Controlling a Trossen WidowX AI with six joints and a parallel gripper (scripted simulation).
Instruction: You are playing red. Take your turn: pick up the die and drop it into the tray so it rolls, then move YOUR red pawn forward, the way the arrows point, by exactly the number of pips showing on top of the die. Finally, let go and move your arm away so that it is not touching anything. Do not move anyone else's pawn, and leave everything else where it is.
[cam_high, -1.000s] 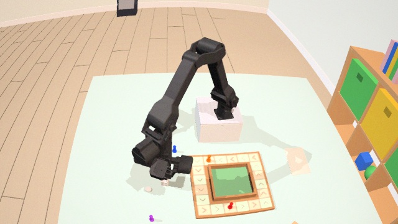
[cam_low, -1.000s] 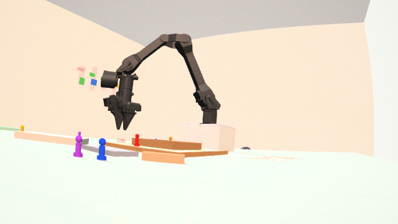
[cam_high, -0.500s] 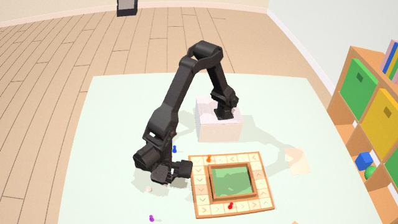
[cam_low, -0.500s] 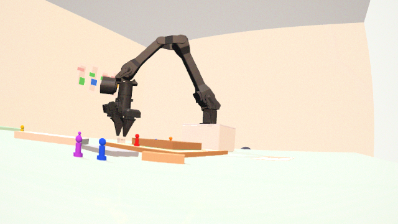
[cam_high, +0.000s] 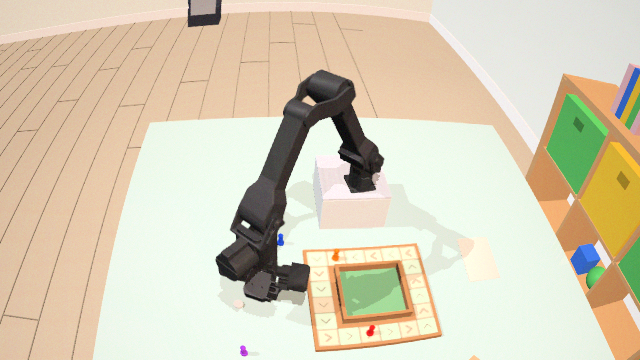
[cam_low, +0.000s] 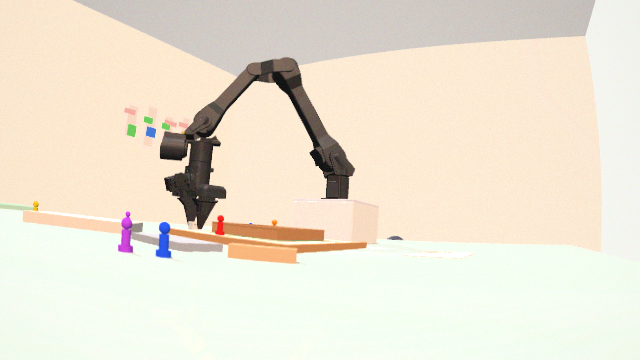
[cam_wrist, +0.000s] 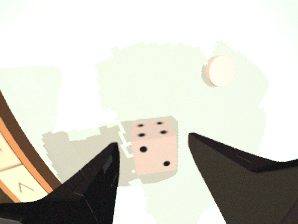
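Right now my gripper tip is 19 cm to the right of the red pawn, 16 cm short of it and 2 cm below it. Also, from my gripper tip: white die right at my gripper tip; then orange pawn 18 cm to the left, 7 cm behind, 2 cm above; then small white disc 7 cm to the right, 2 cm ahead, 1 cm below.
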